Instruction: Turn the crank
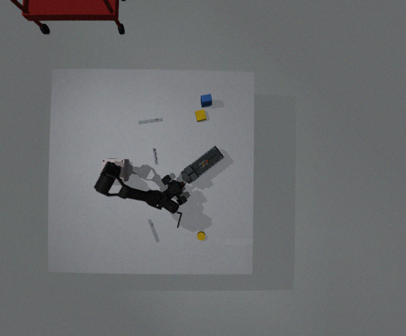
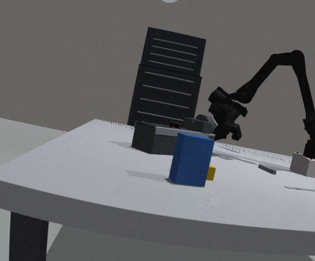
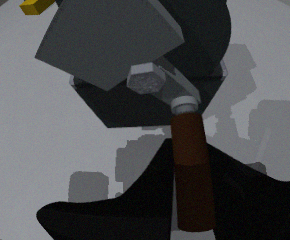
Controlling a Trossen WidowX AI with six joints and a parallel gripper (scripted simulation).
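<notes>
Right now my gripper tip is 3 cm below the brown crank handle, 1 cm to the left of it and 1 cm past it. Round my gripper tip: red pointer 15 cm to the left, 12 cm ahead, 4 cm above; then black hex key 21 cm to the right, 4 cm below; then yellow block 43 cm to the left, 4 cm ahead, 3 cm below.
</notes>
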